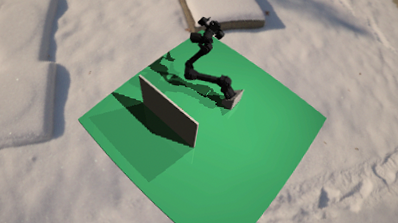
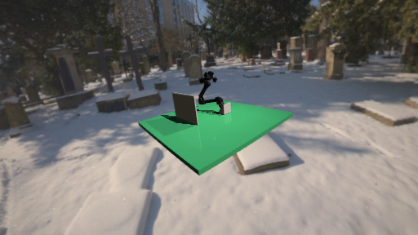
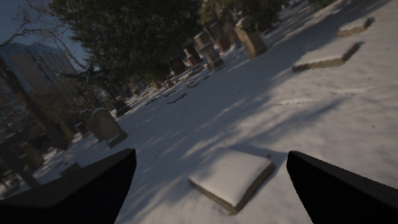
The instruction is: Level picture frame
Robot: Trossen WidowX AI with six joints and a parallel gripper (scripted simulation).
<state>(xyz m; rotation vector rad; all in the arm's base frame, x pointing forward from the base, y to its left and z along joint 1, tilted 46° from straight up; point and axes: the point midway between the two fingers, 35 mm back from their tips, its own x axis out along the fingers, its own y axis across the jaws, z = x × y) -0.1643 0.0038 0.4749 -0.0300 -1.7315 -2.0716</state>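
Now: gripper tip 58 cm short of the picture frame, 26 cm above it and 20 cm to the right of it. From my gripper tip the other things lie so: wall panel: 59 cm ahead, 26 cm below, 19 cm to the left.
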